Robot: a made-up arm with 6 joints. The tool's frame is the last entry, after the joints. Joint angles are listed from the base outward. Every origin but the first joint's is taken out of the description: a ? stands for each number. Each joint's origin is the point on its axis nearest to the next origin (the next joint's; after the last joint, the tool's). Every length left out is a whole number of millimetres.
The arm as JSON. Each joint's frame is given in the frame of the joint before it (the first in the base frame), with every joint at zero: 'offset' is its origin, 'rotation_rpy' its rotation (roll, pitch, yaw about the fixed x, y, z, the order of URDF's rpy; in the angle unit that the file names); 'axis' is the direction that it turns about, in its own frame. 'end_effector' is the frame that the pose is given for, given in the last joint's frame.
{
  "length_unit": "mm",
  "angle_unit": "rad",
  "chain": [
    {
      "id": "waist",
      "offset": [
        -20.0,
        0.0,
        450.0
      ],
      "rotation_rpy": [
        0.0,
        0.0,
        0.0
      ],
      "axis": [
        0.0,
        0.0,
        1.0
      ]
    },
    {
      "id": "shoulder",
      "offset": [
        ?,
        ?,
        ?
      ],
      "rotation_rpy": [
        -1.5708,
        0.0,
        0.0
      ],
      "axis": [
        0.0,
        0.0,
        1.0
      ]
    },
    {
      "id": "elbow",
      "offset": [
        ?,
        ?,
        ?
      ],
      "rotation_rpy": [
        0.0,
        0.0,
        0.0
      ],
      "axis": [
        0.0,
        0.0,
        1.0
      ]
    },
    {
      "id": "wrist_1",
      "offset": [
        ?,
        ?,
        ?
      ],
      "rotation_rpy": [
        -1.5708,
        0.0,
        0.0
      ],
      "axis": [
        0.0,
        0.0,
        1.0
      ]
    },
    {
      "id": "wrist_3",
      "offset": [
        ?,
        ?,
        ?
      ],
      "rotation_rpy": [
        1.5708,
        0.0,
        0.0
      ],
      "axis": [
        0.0,
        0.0,
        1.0
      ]
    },
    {
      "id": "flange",
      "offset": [
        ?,
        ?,
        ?
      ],
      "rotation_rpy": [
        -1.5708,
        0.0,
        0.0
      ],
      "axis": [
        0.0,
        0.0,
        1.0
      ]
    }
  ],
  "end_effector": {
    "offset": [
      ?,
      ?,
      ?
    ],
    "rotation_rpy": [
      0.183,
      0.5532,
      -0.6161
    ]
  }
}
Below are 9 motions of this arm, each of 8 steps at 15 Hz.
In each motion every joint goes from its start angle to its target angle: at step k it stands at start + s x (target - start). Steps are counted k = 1, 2, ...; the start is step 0. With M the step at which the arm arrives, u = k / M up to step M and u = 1 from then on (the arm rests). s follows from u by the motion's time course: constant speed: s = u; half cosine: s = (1 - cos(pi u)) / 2; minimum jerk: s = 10 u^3 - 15 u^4 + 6 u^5.
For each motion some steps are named. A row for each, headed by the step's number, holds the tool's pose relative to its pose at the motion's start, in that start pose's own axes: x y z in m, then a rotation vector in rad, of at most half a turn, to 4 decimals.
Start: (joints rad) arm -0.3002 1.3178 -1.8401 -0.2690 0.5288 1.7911
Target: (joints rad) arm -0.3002 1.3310 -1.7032 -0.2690 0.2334 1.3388
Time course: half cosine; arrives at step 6
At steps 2, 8:
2: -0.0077 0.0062 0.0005 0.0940 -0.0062 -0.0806
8: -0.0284 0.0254 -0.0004 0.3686 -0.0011 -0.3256

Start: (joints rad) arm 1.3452 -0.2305 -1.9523 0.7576 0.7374 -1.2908
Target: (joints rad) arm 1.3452 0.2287 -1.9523 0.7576 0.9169 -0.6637
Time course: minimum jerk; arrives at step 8
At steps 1, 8:
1: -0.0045 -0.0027 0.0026 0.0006 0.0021 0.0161
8: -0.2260 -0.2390 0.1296 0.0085 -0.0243 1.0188

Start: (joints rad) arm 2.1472 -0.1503 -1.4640 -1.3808 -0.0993 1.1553
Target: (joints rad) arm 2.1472 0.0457 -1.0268 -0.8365 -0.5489 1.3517
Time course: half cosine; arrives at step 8
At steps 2, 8:
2: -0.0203 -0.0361 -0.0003 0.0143 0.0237 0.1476
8: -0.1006 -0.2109 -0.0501 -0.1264 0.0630 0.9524

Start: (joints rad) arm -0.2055 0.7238 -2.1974 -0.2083 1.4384 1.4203
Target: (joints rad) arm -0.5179 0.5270 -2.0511 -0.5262 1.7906 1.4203
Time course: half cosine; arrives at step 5
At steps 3, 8:
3: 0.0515 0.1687 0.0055 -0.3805 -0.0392 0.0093
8: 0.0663 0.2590 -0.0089 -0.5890 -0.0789 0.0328

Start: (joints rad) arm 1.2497 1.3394 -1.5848 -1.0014 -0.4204 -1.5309
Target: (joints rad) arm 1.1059 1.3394 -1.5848 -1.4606 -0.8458 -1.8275
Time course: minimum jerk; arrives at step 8
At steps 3, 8:
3: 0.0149 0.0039 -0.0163 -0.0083 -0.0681 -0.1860
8: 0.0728 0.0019 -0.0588 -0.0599 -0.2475 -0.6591

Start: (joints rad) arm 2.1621 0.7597 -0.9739 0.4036 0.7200 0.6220
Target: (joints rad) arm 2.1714 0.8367 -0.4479 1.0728 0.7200 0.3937
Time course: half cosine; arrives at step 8
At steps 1, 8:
1: -0.0107 0.0039 0.0020 -0.0004 -0.0172 0.0224
8: -0.2753 0.0880 -0.0281 -0.1446 -0.3293 0.6026

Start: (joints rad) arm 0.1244 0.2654 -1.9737 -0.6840 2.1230 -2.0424
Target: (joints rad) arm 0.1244 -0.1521 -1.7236 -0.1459 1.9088 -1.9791
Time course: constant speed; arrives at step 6
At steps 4, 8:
4: 0.0863 -0.0096 -0.0137 -0.3141 -0.0946 -0.2710
8: 0.1354 -0.0208 -0.0197 -0.4771 -0.1385 -0.4044

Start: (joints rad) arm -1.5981 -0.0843 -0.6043 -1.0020 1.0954 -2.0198
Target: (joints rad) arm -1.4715 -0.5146 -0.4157 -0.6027 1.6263 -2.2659
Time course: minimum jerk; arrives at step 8
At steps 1, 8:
1: 0.0015 -0.0005 0.0005 -0.0004 0.0062 -0.0008
8: 0.1079 0.0108 0.0268 -0.0914 0.3430 -0.2050

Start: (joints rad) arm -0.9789 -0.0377 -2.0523 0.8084 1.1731 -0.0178
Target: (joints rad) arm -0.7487 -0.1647 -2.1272 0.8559 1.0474 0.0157
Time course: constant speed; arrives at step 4
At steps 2, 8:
2: 0.0490 -0.0738 0.0158 0.1031 0.1223 -0.0473
8: 0.0970 -0.1478 0.0144 0.2077 0.2540 -0.0753

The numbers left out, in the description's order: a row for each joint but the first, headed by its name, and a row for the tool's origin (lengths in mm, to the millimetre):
shoulder: 7.0 7.0 0.0
elbow: 24.0 -233.0 0.0
wrist_1: 65.0 379.0 0.0
wrist_3: -23.0 -13.0 0.0
flange: 105.0 143.0 0.0
tool: -13.0 25.0 0.0

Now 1 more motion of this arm.
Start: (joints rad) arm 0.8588 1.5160 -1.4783 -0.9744 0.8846 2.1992
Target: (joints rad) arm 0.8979 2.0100 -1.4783 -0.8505 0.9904 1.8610
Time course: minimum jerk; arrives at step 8
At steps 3, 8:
3: -0.0803 0.0142 0.0056 -0.0030 -0.1249 -0.1759
8: -0.2748 0.0937 -0.0115 -0.0028 -0.4819 -0.6198

